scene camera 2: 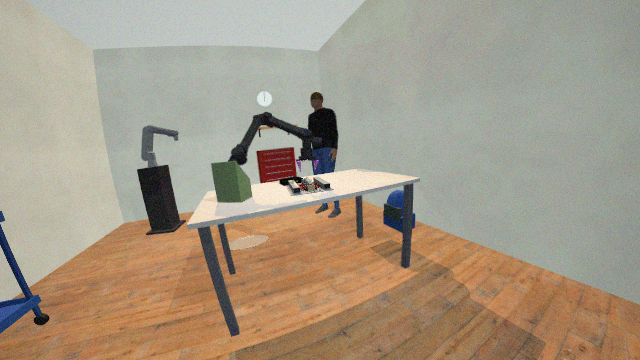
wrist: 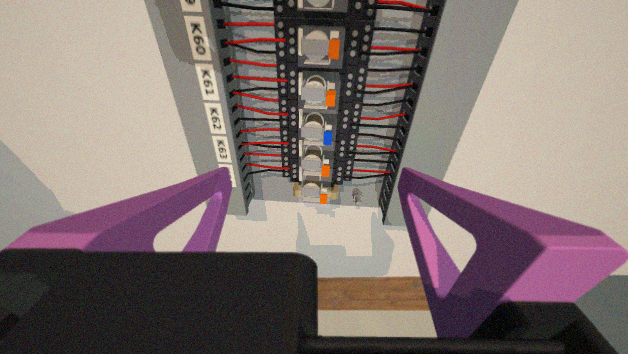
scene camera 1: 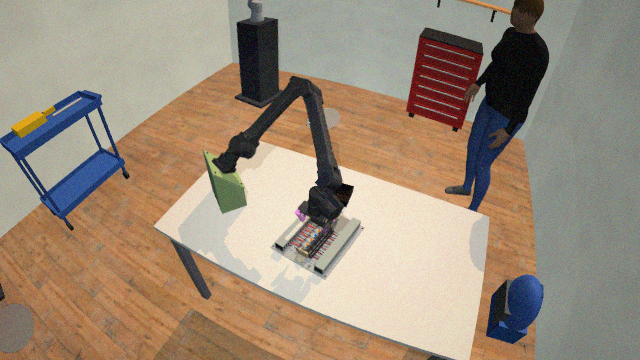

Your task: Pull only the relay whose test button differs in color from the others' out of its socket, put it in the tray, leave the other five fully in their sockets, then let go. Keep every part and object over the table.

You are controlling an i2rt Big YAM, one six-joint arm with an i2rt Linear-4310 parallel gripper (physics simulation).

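Places are measured from the arm's base along level axes (x ahead, y right, z down), in millimetres.
Pixels of known places: gripper, fingertip midpoint: (scene camera 2: 307, 171) (wrist: 314, 176) (scene camera 1: 314, 226); arm's base at its link origin: (scene camera 2: 229, 171) (scene camera 1: 223, 166).
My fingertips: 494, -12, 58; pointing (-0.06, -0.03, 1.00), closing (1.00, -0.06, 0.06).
Ahead of a thing's pixels: the offset from my fingertips to its top centre, as dx, dy, dz. "pt": to the spot under its first point. Level surfaces: height alone.
The relay with the blue test button {-2, -1, +49} (wrist: 313, 130) sits in its socket in the relay row, between relays with orange buttons {-2, -29, +49} (wrist: 315, 91) {-1, +28, +49} (wrist: 312, 162). The top relay {pt -6, -79, +51} (wrist: 318, 2) is cut off by the wrist view's edge, and its button does not show. My gripper (scene camera 1: 318, 223) (scene camera 2: 308, 170) (wrist: 314, 176) is open and empty above the row, with its magenta fingers wide apart on either side. The black tray {-94, -292, +83} (scene camera 1: 348, 190) (scene camera 2: 284, 181) is behind the relay panel on the table, partly hidden by the arm in scene camera 1.
Grey wiring ducts {+92, -44, +76} (scene camera 1: 340, 245) (wrist: 452, 75) flank the row, with red and black wires running to the sockets. The green angled block (scene camera 1: 231, 192) (scene camera 2: 227, 182) stands at the arm's base on the white table {dz +119} (scene camera 1: 415, 260) (scene camera 2: 360, 181). A person (scene camera 1: 517, 70) stands beyond the table.
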